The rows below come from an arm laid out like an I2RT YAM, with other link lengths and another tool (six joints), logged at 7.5 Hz.
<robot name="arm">
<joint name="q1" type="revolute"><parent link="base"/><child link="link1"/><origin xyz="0 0 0.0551"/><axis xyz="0 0 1"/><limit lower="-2.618" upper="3.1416"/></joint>
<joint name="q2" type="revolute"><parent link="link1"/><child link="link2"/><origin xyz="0.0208 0.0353 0.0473"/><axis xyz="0 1 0"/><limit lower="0" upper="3.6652"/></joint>
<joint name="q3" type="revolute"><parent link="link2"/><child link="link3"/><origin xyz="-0.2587 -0.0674 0"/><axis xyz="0 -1 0"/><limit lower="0" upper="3.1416"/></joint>
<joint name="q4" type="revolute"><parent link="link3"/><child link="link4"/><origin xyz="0.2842 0.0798 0.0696"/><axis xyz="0 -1 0"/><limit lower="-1.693" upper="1.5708"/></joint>
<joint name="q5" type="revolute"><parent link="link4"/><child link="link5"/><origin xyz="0.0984 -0.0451 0.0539"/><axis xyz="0 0 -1"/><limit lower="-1.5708" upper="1.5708"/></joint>
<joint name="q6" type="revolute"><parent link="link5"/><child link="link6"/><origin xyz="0.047 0 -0.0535"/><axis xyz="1 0 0"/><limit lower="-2.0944" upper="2.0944"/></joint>
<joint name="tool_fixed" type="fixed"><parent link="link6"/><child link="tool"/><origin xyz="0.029 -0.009 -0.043" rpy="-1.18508 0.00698 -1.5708"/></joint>
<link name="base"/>
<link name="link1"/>
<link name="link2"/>
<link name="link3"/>
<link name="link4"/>
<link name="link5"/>
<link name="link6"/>
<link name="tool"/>
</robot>
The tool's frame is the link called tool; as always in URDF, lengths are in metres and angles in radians.
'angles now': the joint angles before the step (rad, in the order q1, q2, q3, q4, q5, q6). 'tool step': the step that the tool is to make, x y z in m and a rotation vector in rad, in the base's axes. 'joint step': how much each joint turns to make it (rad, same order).
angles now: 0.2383 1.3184 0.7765 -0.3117 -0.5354 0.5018
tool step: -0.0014 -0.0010 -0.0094 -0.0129 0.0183 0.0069
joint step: -0.0003 0.0200 -0.0101 0.0029 0.0016 -0.0126
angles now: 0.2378 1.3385 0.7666 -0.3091 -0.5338 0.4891
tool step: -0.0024 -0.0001 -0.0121 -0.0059 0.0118 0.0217
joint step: 0.0020 0.0228 -0.0200 0.0197 -0.0101 -0.0200
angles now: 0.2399 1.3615 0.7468 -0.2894 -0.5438 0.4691
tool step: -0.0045 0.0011 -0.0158 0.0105 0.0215 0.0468
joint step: 0.0032 0.0363 -0.0242 0.0260 -0.0386 -0.0301
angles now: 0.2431 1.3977 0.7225 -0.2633 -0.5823 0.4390
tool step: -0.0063 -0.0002 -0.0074 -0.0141 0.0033 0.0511
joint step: 0.0079 0.0084 -0.0110 -0.0158 -0.0144 -0.0514
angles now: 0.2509 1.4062 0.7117 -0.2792 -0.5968 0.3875
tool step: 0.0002 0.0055 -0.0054 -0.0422 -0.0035 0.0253
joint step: 0.0281 0.0268 0.0142 -0.0085 0.0362 -0.0247
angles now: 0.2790 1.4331 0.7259 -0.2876 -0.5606 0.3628
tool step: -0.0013 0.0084 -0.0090 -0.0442 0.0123 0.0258
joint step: 0.0378 0.0411 0.0142 -0.0041 0.0391 -0.0122
